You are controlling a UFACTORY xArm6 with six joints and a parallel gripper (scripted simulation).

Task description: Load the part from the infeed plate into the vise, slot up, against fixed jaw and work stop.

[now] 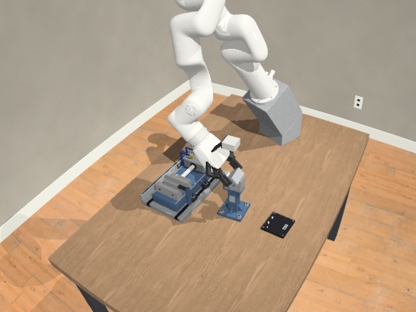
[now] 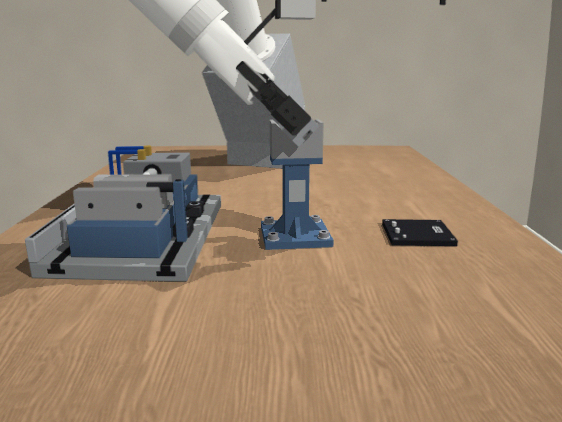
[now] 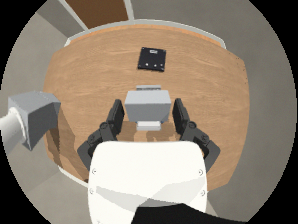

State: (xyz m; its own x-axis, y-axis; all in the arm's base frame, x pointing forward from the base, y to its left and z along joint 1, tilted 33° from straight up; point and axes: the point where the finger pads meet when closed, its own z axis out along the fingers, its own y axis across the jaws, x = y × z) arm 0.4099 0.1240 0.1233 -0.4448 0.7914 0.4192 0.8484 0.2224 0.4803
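My hand is 1 cm to the right of the part and 2 cm above it. Also, from my hand: blue work stop post: 7 cm ahead, 14 cm to the right, 11 cm below; black stop rod: 7 cm ahead, 16 cm to the right, 8 cm below; cylinder rod: 1 cm behind, 21 cm to the right, 9 cm below.
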